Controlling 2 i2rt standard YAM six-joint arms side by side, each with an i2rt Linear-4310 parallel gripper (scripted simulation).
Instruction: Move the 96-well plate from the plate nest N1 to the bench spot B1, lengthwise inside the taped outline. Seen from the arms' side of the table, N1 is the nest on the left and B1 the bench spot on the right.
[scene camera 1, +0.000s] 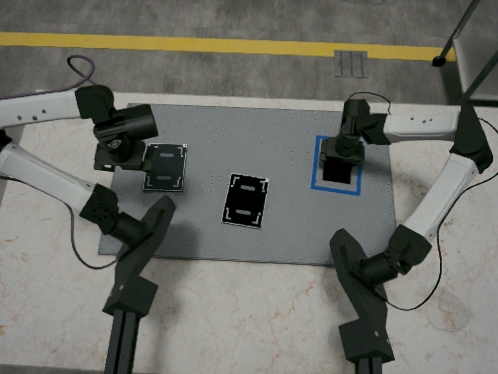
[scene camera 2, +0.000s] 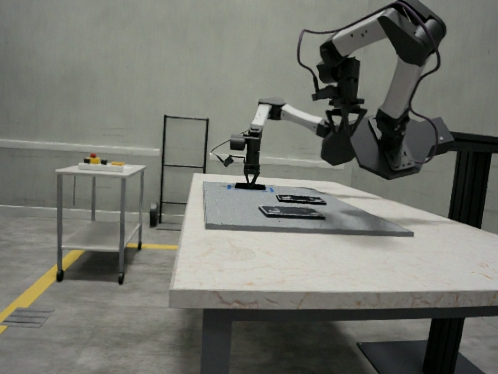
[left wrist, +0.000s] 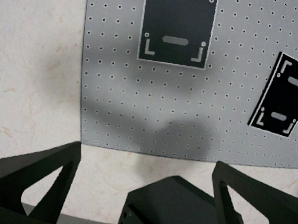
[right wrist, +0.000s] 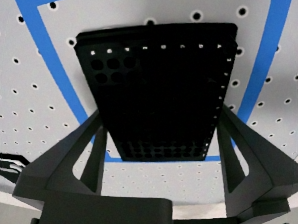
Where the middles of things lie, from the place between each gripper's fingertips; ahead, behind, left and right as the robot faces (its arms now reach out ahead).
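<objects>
My right gripper (scene camera 1: 337, 163) is right at the black 96-well plate (right wrist: 153, 116). Going from my right hand, the nest N1 (scene camera 1: 173, 167) is 11 cm behind and 53 cm to the left, and it's 1 cm below, while the black nest (scene camera 1: 253, 201) sits 18 cm behind, 26 cm to the left and 1 cm below.
Counted from my left hand (scene camera 2: 342, 136), you'd find the nest N1 12 cm ahead, 1 cm to the right and 23 cm below. From that same left hand, the black nest is 5 cm ahead, 28 cm to the right and 23 cm below, and the black 96-well plate is 23 cm ahead, 54 cm to the right and 23 cm below.
</objects>
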